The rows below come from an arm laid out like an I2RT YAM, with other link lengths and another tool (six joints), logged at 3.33 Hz.
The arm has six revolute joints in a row. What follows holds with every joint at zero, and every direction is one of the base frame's. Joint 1 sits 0.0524 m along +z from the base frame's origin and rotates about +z. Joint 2 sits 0.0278 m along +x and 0.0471 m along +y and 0.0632 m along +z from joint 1 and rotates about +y. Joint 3 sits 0.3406 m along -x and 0.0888 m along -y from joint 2 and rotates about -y. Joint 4 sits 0.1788 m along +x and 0.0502 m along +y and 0.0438 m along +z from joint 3 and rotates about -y. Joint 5 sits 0.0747 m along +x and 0.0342 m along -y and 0.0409 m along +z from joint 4 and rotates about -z. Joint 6 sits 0.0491 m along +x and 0.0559 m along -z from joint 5 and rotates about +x. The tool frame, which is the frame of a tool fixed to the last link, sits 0.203 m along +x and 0.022 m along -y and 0.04 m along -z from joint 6; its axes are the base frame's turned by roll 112.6, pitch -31.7 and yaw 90 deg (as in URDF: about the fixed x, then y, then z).
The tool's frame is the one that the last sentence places.
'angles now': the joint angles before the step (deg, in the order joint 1, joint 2, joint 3, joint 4, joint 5, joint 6). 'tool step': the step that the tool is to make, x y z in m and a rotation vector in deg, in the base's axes. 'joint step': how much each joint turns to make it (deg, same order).
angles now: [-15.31 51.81 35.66 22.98 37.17 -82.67]
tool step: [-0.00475 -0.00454 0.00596 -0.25 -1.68 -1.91]
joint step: [0.08 0.87 -0.31 2.93 2.00 -0.09]
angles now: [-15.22 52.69 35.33 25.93 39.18 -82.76]
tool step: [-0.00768 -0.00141 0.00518 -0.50 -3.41 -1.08]
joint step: [-0.01 -0.03 -2.29 5.51 1.13 0.28]
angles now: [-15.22 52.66 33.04 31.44 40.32 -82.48]
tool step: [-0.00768 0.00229 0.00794 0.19 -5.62 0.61]
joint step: [0.08 -0.96 -1.82 4.77 -0.12 2.27]
